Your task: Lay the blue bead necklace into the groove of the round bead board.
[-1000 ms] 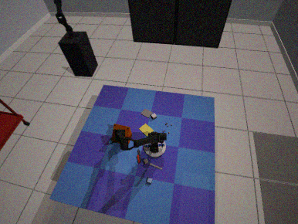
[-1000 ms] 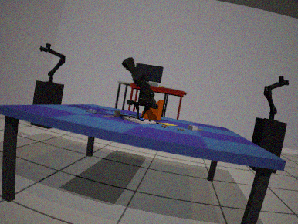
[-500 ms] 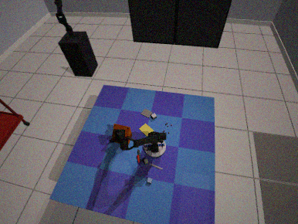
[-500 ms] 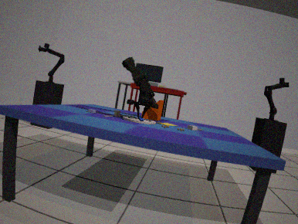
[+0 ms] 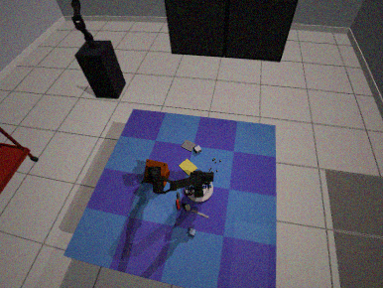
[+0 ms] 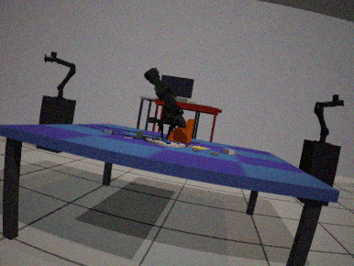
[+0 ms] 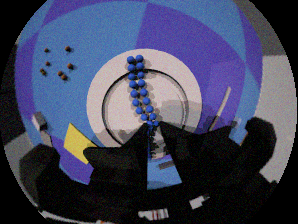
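Now: the round white bead board 10 mm to the left of my gripper tip and 10 mm below it. The rest, counted from my gripper tip: red-handled tool 120 mm behind, 110 mm to the right, 20 mm below; yellow card 180 mm to the left, 100 mm behind, 20 mm below; thin pale stick 170 mm to the right, 30 mm ahead, 20 mm below.
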